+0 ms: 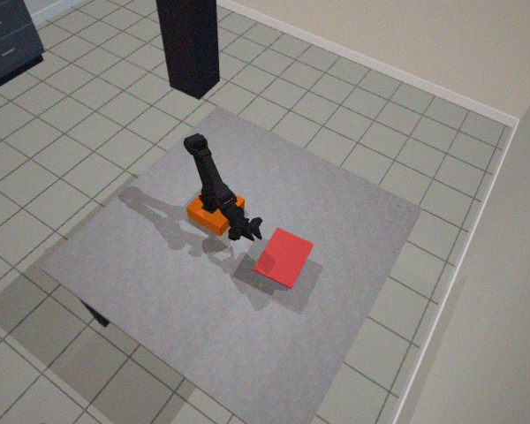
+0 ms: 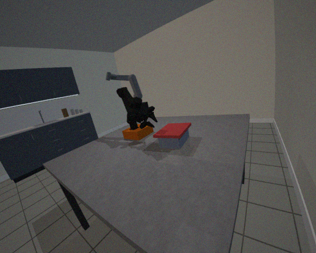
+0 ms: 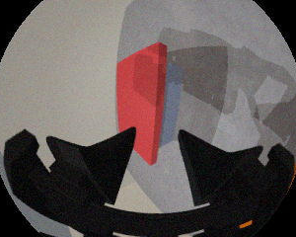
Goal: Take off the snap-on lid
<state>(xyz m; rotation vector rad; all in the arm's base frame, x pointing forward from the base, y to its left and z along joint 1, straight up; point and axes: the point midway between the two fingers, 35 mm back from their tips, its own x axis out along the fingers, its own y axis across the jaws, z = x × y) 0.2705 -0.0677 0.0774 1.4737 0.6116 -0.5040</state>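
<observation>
Now: the red lid 13 cm ahead of my gripper tip, 4 cm below it and 1 cm to the left of it. Also, from my gripper tip: storage box: 13 cm ahead, 8 cm below, 1 cm to the left.
</observation>
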